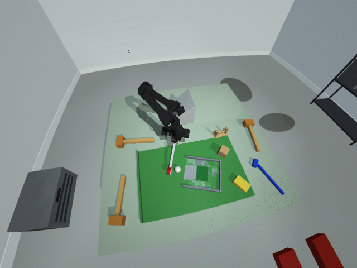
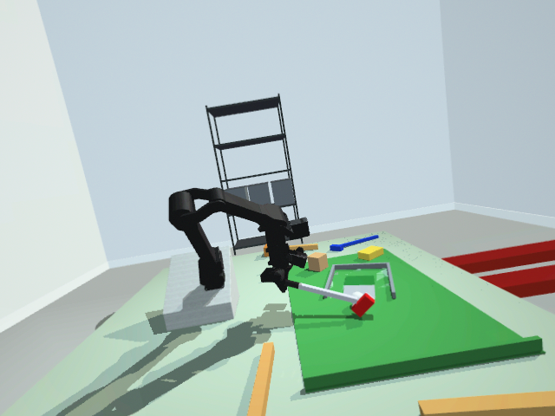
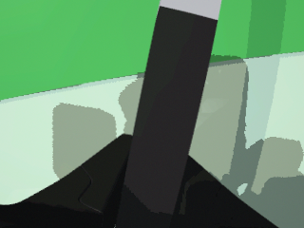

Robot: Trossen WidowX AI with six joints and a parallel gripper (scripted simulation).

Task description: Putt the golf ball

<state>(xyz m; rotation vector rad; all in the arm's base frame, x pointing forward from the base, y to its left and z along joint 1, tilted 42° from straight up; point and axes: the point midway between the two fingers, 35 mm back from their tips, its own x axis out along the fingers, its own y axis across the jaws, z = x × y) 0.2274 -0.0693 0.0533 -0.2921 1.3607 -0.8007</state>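
Right now the red putter is 110 mm ahead of my gripper tip, 40 mm to the right of it and 10 mm below it. From my gripper tip the other things lie so: yellow block 400 mm ahead, 360 mm to the left, 60 mm below; tan cube 320 mm to the left, 160 mm ahead, 40 mm below; white golf ball 210 mm ahead, 50 mm below, 30 mm to the right.
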